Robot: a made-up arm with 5 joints.
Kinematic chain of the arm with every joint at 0, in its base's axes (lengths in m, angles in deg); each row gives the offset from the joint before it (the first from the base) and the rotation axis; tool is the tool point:
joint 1: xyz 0 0 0.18 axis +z
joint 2: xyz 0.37 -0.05 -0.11 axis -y
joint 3: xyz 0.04 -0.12 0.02 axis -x
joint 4: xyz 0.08 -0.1 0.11 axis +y
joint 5: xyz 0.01 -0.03 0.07 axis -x
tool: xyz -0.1 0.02 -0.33
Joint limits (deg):
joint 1: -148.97..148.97
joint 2: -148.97..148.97
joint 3: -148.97..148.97
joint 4: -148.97..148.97
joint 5: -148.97..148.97
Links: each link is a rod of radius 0.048 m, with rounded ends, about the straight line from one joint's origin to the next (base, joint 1, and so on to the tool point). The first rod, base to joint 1, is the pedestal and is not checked.
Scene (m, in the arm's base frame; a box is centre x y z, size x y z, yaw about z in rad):
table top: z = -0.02
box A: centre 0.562 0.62 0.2 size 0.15 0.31 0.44 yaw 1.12
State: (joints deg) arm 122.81 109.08 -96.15 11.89 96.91
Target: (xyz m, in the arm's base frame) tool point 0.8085 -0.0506 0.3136
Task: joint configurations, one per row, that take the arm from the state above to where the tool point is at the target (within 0.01 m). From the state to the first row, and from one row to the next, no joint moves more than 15 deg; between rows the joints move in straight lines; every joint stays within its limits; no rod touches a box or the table.
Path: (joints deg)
1: 110.72 118.26 -105.99 11.95 101.44
2: 98.62 127.45 -115.83 12.00 105.96
3: 86.53 136.63 -125.67 12.06 110.49
4: 74.44 145.81 -135.51 12.11 115.01
5: 69.93 141.98 -121.68 14.89 116.68
6: 65.41 138.15 -107.85 17.67 118.35
7: 60.90 134.32 -94.02 20.46 120.01
8: 56.39 130.49 -80.18 23.24 121.68
9: 51.87 126.66 -66.35 26.02 123.34

